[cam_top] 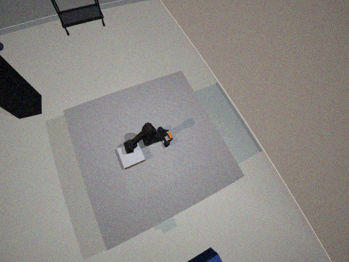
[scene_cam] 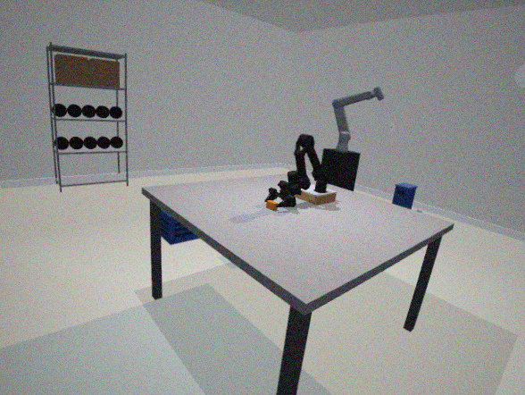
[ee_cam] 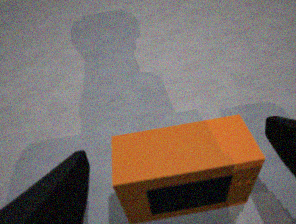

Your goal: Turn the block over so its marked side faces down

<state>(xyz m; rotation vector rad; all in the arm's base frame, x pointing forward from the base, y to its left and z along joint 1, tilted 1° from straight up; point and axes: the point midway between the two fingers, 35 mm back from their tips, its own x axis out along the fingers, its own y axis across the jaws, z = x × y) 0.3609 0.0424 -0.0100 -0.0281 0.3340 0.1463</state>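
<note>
Right now the block is 2 cm behind my gripper tip and 1 cm below it.
</note>
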